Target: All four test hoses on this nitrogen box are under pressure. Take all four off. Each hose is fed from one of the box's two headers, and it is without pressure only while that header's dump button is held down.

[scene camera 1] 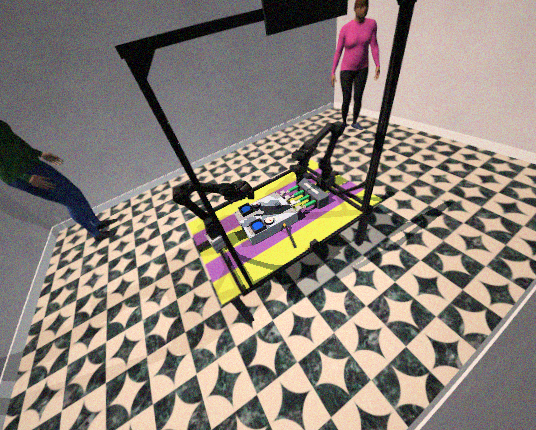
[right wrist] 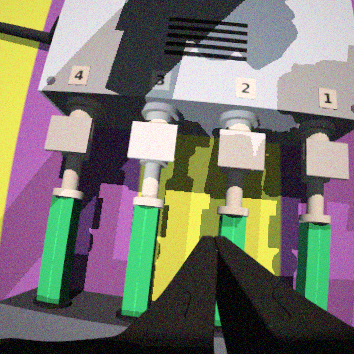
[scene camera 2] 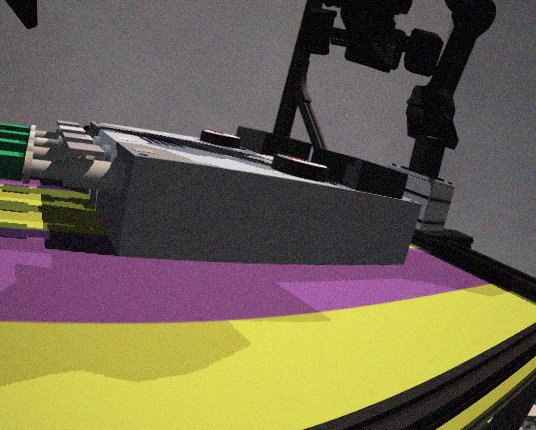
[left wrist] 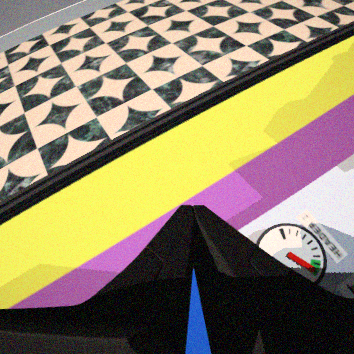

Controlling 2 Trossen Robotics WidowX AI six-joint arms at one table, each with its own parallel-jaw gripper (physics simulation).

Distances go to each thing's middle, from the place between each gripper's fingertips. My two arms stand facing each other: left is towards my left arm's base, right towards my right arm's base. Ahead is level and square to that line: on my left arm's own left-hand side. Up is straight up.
Right now the manifold block [right wrist: 84, 314] is 140 mm below my right hand, 110 mm to the right of it and 10 mm behind it.
The manifold block lies 130 mm behind my left hand, 470 mm to the right of it and 180 mm below it.
